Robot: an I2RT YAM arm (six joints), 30 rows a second.
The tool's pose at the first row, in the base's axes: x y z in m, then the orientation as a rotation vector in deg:
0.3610, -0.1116, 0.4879, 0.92, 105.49, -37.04
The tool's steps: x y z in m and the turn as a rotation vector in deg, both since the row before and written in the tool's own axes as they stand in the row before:
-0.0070, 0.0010, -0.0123, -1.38, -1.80, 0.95
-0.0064, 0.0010, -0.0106, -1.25, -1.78, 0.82
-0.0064, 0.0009, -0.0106, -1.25, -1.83, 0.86
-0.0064, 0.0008, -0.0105, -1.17, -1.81, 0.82
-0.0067, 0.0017, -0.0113, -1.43, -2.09, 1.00
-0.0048, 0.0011, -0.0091, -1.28, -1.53, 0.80
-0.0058, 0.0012, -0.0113, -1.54, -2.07, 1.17
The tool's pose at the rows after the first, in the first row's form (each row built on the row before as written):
0.3532, -0.1033, 0.4964, 0.30, 104.08, -34.94
0.3462, -0.0962, 0.5039, -0.34, 102.65, -33.06
0.3388, -0.0895, 0.5113, -0.95, 101.15, -31.16
0.3311, -0.0832, 0.5186, -1.53, 99.64, -29.37
0.3226, -0.0761, 0.5258, -2.20, 97.90, -27.21
0.3152, -0.0711, 0.5310, -2.79, 96.66, -25.39
0.3056, -0.0654, 0.5372, -3.37, 94.92, -23.04

